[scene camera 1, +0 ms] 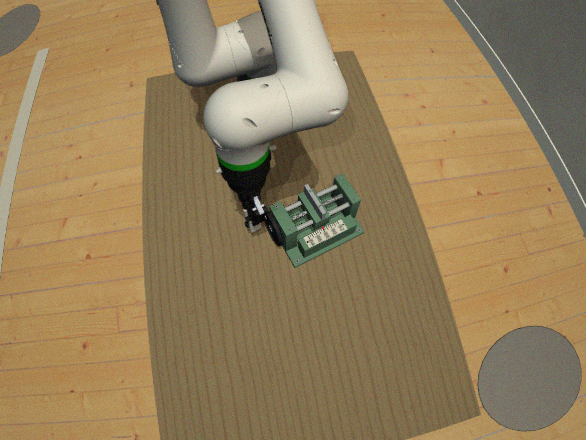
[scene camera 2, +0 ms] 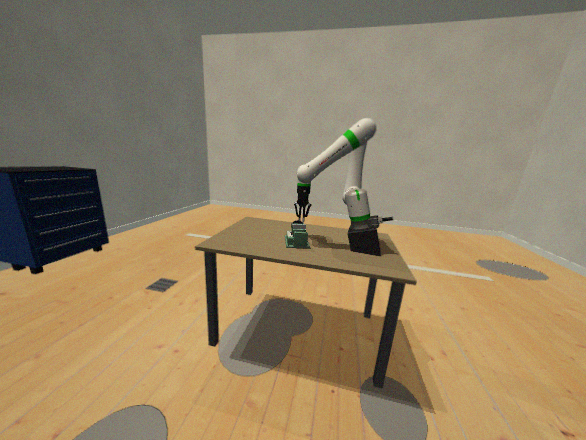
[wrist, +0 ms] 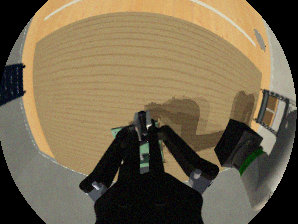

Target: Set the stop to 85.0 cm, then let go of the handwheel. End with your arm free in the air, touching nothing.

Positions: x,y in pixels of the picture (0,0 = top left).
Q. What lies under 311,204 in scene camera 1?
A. A stop block.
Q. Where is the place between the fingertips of the gripper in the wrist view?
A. At 143,116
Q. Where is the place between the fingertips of the gripper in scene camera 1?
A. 253,225
